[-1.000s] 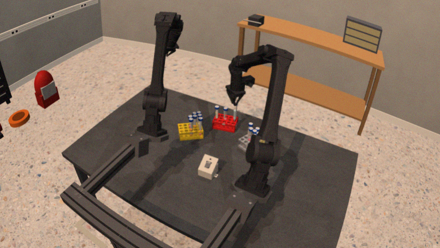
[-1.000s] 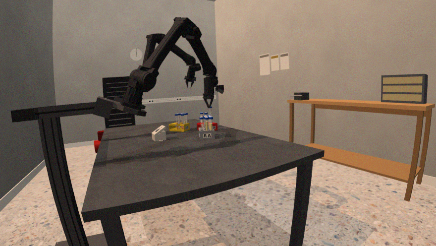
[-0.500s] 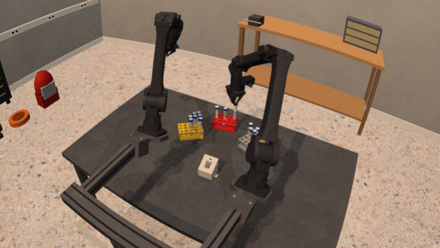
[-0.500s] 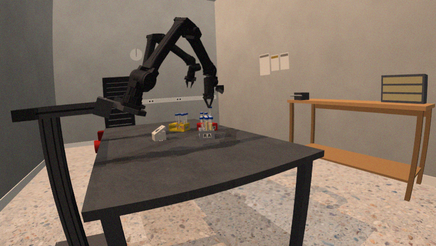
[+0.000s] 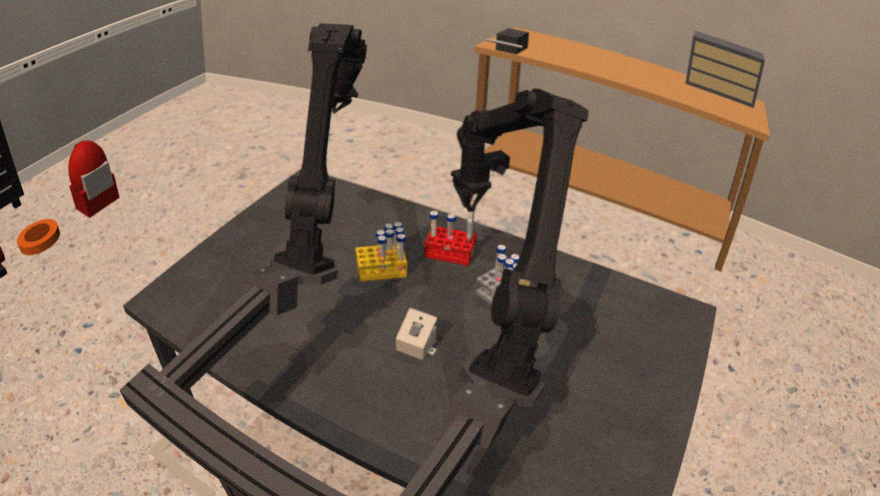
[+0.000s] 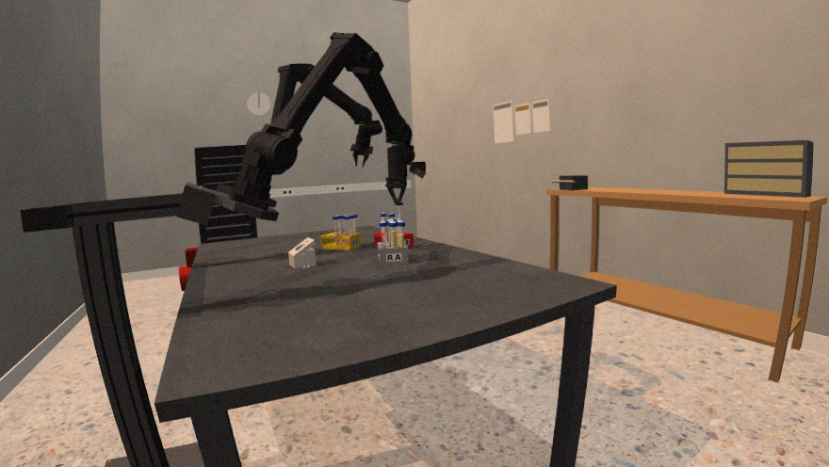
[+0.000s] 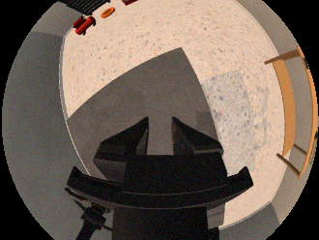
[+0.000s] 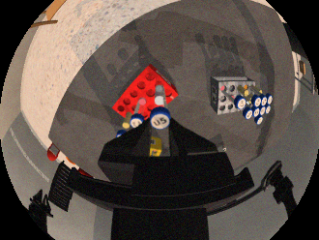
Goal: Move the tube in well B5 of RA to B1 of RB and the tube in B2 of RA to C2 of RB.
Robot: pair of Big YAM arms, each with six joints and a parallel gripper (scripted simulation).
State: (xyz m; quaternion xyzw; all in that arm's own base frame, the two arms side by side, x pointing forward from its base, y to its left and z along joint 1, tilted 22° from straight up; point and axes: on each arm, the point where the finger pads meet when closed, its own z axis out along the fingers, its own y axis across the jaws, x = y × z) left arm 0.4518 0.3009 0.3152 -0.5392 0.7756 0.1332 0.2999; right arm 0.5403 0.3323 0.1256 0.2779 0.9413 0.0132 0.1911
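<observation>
Right now the red rack is 10 mm behind my right hand, 40 mm to the left of it and 140 mm below it.
</observation>
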